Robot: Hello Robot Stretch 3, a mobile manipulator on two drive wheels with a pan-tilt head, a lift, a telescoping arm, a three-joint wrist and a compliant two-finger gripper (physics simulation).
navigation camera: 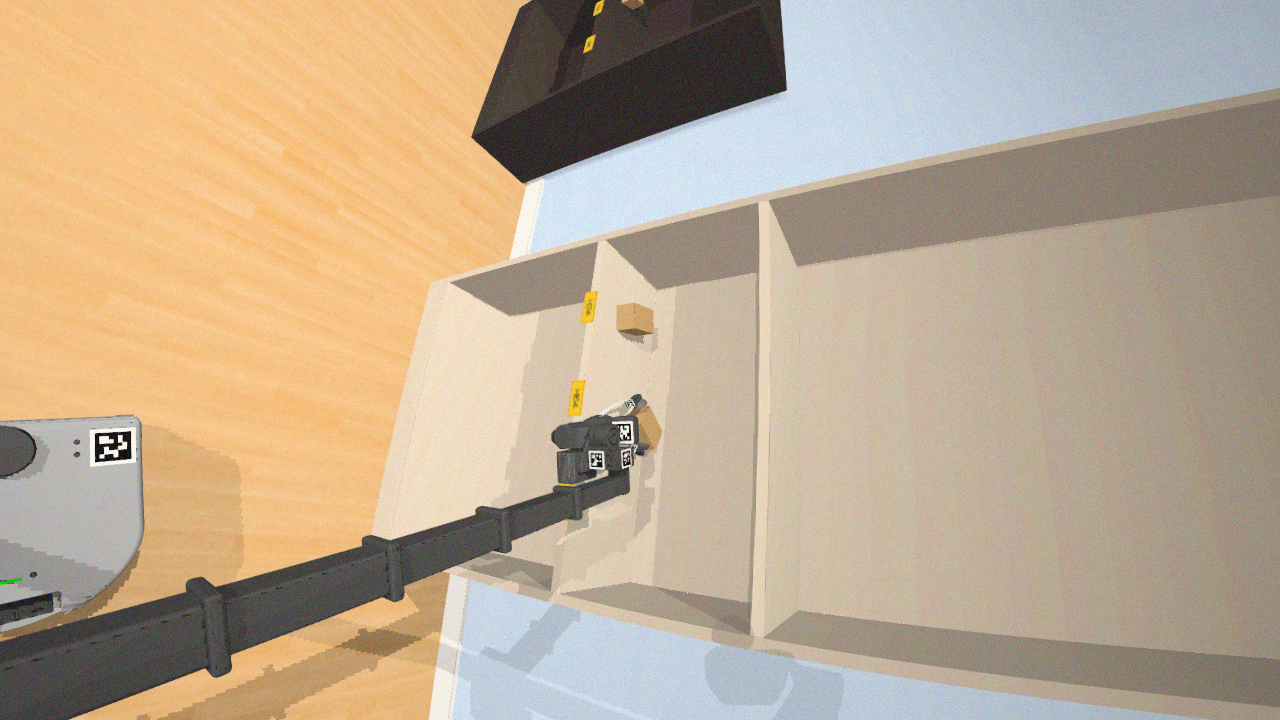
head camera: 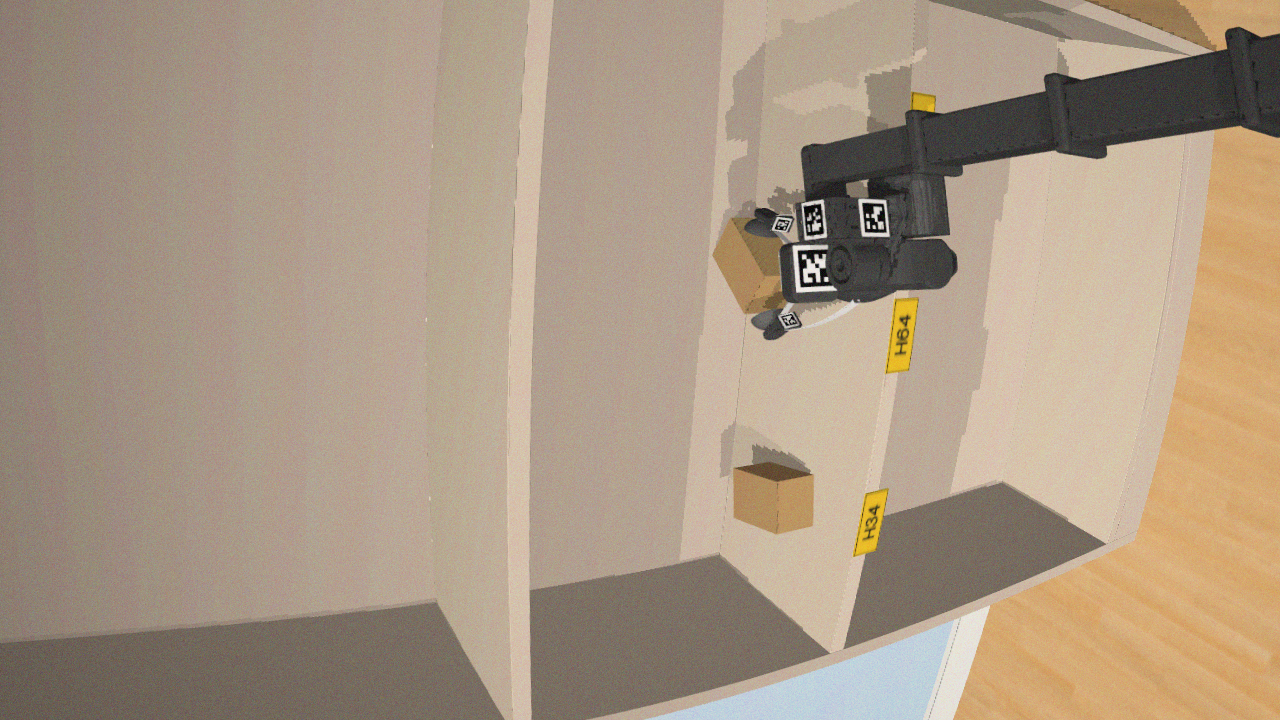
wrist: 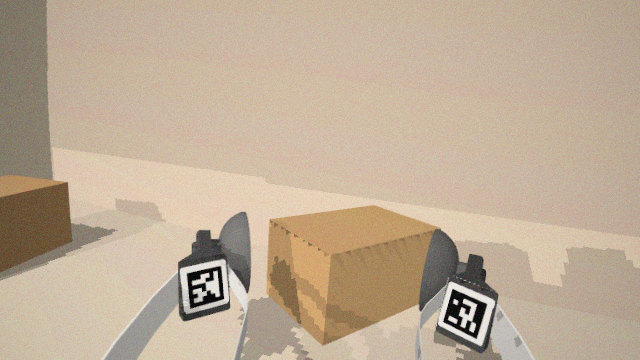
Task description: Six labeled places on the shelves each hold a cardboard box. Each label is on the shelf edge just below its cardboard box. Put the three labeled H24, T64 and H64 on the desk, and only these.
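Places are measured from the robot's base along level axes (x down, y ahead, z right), in metres.
Pixels of known places: gripper, fingertip midpoint: (navigation camera: pixel 643 424) (head camera: pixel 756 274); robot's base, origin of the base link: (navigation camera: pixel 4 448).
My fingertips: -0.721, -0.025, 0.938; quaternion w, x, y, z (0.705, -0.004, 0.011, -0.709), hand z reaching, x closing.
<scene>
Ahead of a thing's pixels: the offset from my fingertips to its top centre, as dx, dy, dz. "spot": to the spot under its first point.
A cardboard box {-0.005, -0.012, +0.030} (head camera: pixel 742 259) (navigation camera: pixel 651 428) (wrist: pixel 370 280) stands turned at an angle near the back of a shelf level, further in than the H64 label {spot: +0.061, +0.069, -0.168} (head camera: pixel 902 335) (navigation camera: pixel 577 397) on the shelf edge. My gripper (head camera: pixel 766 273) (navigation camera: pixel 639 425) (wrist: pixel 337 248) is open, with its fingertips on either side of this box. In the wrist view the right fingertip is at the box's right side, and a gap shows between the left fingertip and the box. Another cardboard box {-0.005, +0.248, +0.022} (head camera: pixel 774 497) (navigation camera: pixel 634 318) (wrist: pixel 35 225) stands by the H34 label {spot: +0.060, +0.267, -0.109} (head camera: pixel 870 522) (navigation camera: pixel 588 307). T64, H24 and the desk cannot be made out.
The pale shelf unit {spot: -0.330, +0.060, -0.169} (head camera: pixel 519 358) (navigation camera: pixel 759 402) has side walls and boards around the arm (head camera: pixel 1118 98) (navigation camera: pixel 358 564). A yellow label {spot: +0.060, -0.156, -0.235} (head camera: pixel 922 102) is partly hidden behind the arm. A dark shelf unit (navigation camera: pixel 644 111) with yellow labels and part of a box {spot: +0.181, +1.543, +0.402} (navigation camera: pixel 632 3) stands further along.
</scene>
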